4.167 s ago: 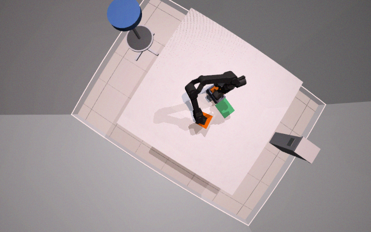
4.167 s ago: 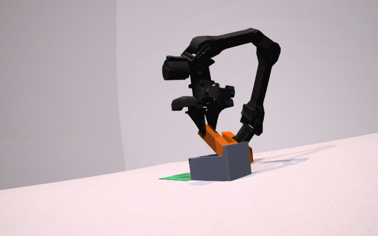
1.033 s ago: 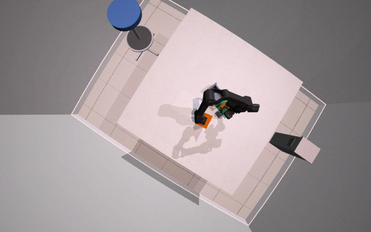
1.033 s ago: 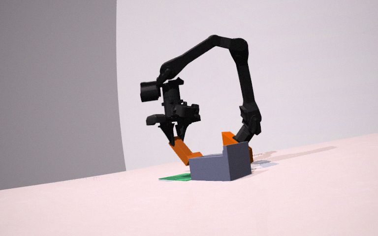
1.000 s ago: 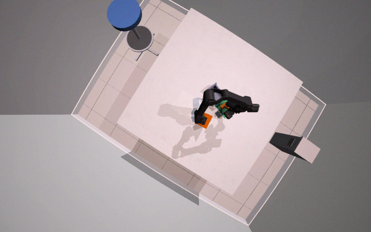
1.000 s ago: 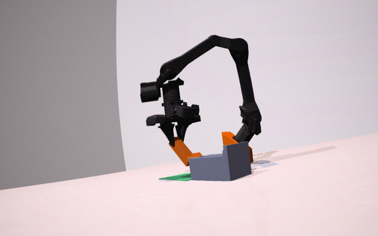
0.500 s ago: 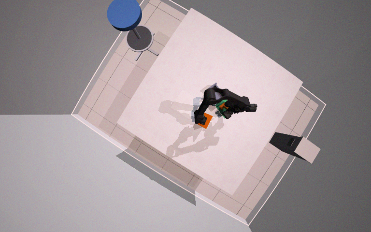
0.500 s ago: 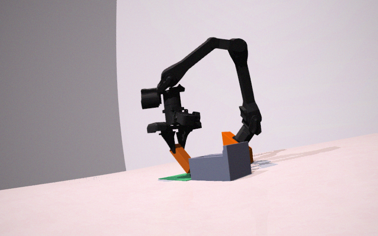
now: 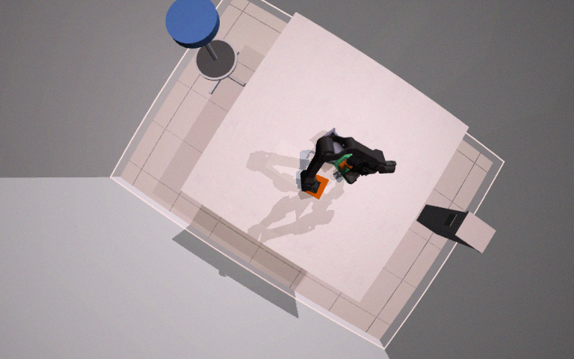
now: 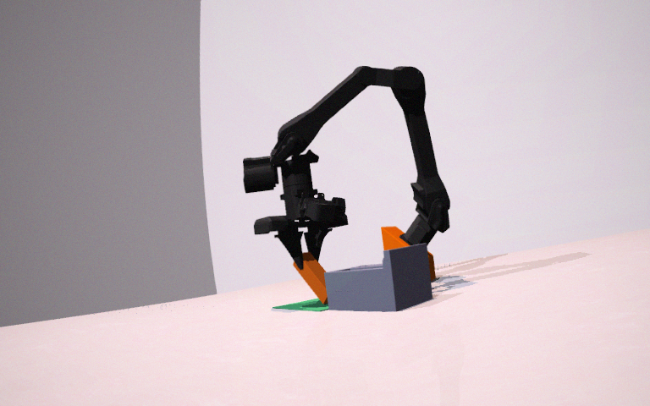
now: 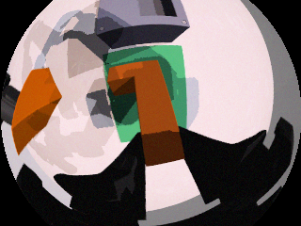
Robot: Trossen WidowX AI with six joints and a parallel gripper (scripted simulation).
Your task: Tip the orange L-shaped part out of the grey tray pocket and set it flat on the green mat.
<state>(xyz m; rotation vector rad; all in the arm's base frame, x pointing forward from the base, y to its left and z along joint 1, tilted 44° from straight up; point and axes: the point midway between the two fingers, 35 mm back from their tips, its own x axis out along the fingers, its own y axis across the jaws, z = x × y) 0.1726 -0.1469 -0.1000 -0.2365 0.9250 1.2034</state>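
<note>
Right now my gripper tip is 4 cm to the right of the orange L-shaped part and 3 cm above it. Also, from my gripper tip: green mat: 9 cm below, 2 cm to the left, 1 cm ahead.
</note>
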